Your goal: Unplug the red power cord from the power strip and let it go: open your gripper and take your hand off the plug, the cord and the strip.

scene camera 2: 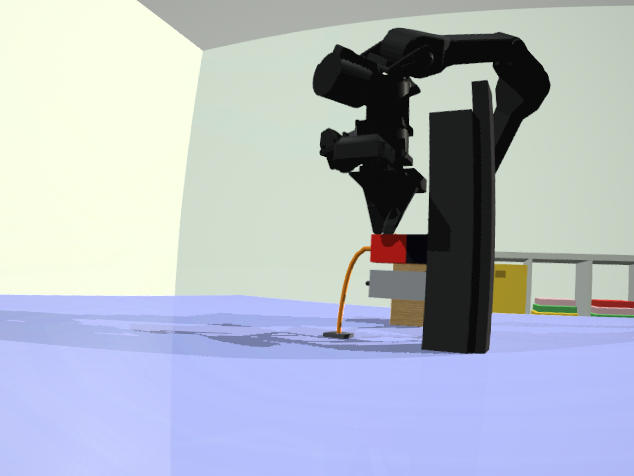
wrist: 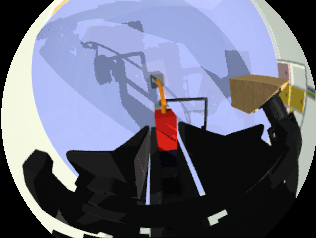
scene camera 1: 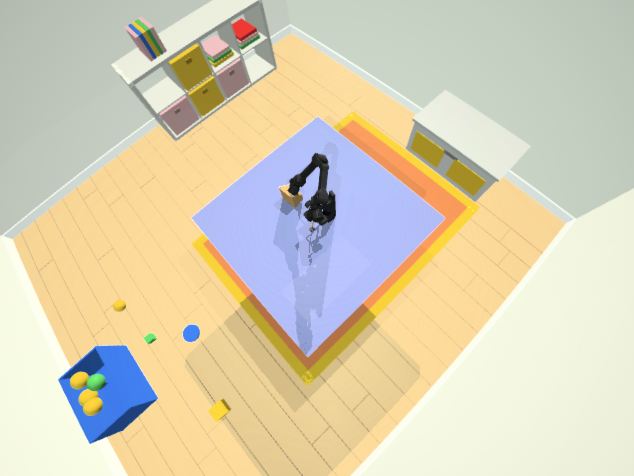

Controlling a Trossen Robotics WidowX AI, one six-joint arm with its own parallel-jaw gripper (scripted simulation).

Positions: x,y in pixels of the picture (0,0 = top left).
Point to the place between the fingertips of my gripper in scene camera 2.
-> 382,235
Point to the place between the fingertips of my gripper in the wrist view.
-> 163,127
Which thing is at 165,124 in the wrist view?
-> A red plug.
